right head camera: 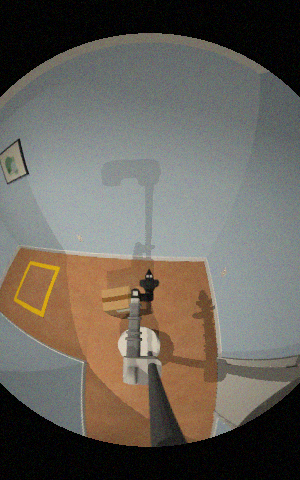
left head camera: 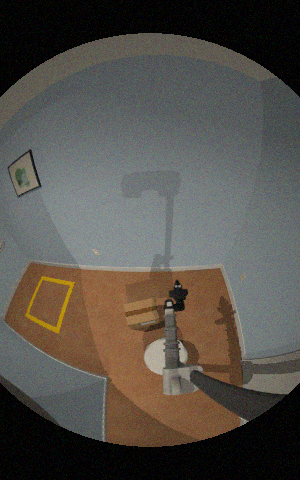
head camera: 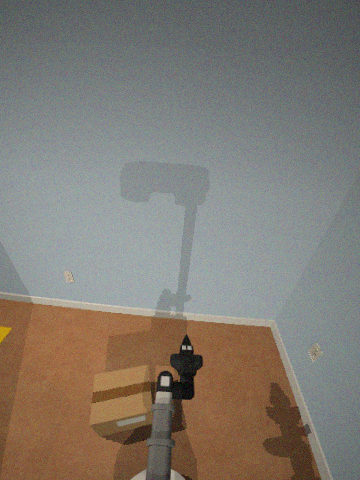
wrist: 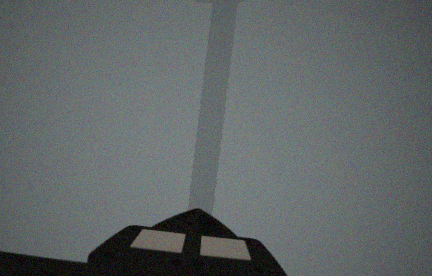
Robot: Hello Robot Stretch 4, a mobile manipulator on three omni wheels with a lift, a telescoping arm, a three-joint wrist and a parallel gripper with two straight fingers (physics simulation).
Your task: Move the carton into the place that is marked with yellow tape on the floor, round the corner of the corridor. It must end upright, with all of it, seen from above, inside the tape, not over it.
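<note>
The brown carton stands upright on the floor, with a darker tape strip across its top and a pale label on its near side. The arm hides part of its right side. My gripper is shut and empty. It is to the right of the carton and beyond it, towards the far wall. The yellow tape outline lies on the floor at the far left, well apart from the carton; a yellow corner shows at the head view's left edge.
The blue far wall with a white skirting board stands beyond the carton. Another wall stands at the right. An inner wall corner juts in at lower left, nearer than the tape. My round white base is close behind the carton.
</note>
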